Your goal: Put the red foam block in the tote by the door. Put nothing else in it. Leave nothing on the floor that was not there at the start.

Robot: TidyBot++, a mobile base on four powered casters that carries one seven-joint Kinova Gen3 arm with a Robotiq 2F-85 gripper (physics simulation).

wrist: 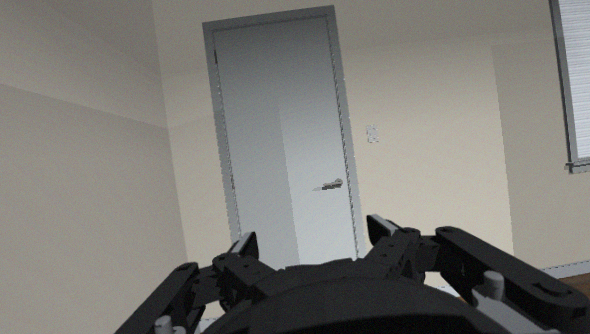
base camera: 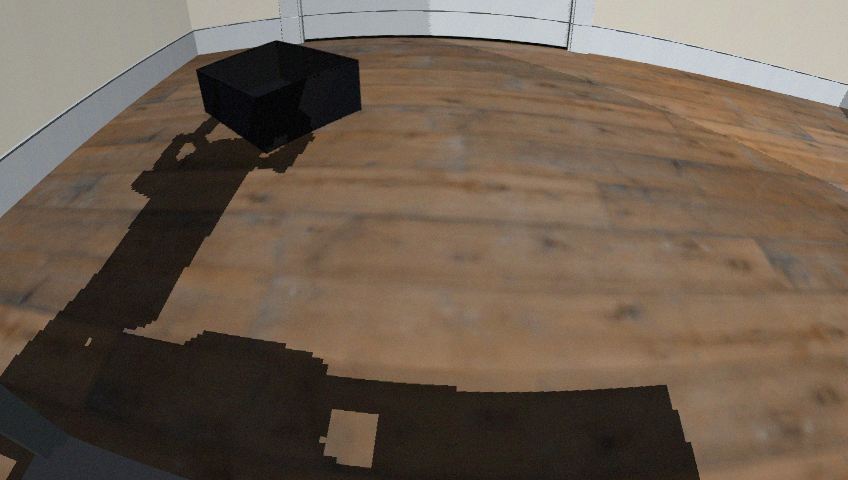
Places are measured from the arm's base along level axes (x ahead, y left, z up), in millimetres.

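Pixels of known places: gripper, fingertip midpoint: [wrist: 312,235].
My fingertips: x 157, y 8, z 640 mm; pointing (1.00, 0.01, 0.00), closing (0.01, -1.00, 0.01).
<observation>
Behind a point stands the place of what it marks.
A dark, open-topped tote [base camera: 330,89] @(x 776, y 214, z -334 mm) stands on the floor at the upper left of the base camera view, near the left wall and in front of the door. Its inside is dark, and I cannot tell what is in it. My gripper [wrist: 312,235] @(x 157, y 8, z 641 mm) is open, with its fingers wide apart and no object between them. It points toward the door [wrist: 260,150] @(x 1332, y 257, z 810 mm) [base camera: 368,23] @(x 1331, y 270, z -348 mm). The tote does not show in the wrist view. The red foam block does not show in either view.
A wooden floor [base camera: 476,267] @(x 452, y -30, z -397 mm) stretches to white baseboards [base camera: 702,65] @(x 1364, y -766, z -365 mm). The robot's shadow falls across the floor up to the tote. The left wall [wrist: 85,190] @(x 738, y 854, z 700 mm) meets the door wall in a corner. A window [wrist: 582,80] @(x 1407, y -2101, z 1012 mm) is at the right of the wrist view.
</observation>
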